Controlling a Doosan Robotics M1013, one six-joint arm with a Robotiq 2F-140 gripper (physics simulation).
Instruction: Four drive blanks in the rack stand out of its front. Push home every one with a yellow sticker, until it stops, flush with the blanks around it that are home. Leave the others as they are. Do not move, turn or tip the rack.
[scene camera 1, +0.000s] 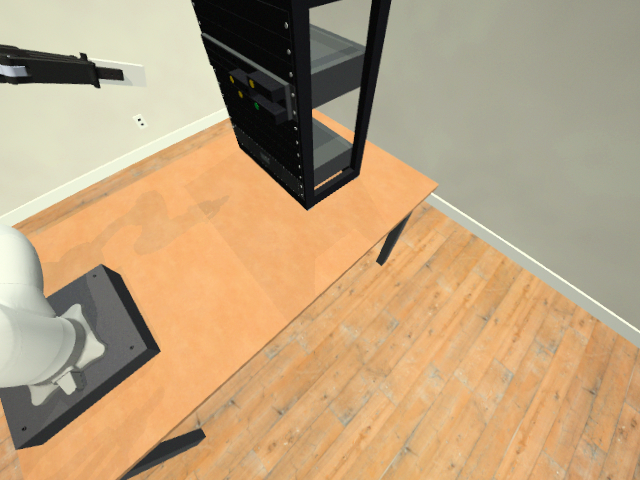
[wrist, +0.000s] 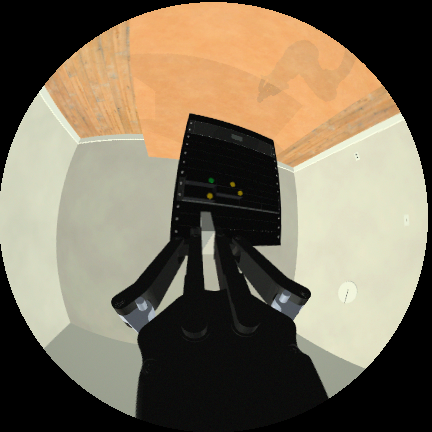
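Observation:
The black rack (scene camera 1: 302, 118) (wrist: 186, 150) stands upright on the table; it appears upside down in the wrist view. Four dark blanks stand out of its front. The upper pair carries yellow stickers: one blank (scene camera 1: 251, 83) (wrist: 209, 196) nearer the scene camera, one (scene camera 1: 231, 79) (wrist: 240, 193) farther. Below are a yellow-stickered blank (scene camera 1: 240, 94) (wrist: 232, 184) and a green-stickered blank (scene camera 1: 256, 105) (wrist: 211, 180). My gripper (scene camera 1: 123, 75) (wrist: 204, 220) is shut, in the air in front of the rack and apart from it. A pale flat piece shows at its fingertips.
A light strip (scene camera 1: 245, 57) (wrist: 257, 209) runs across the rack front just above the blanks. The wooden table (scene camera 1: 206, 310) (wrist: 215, 35) carries the arm's dark base plate (scene camera 1: 118, 315) in the scene view. Walls stand behind and beside the table.

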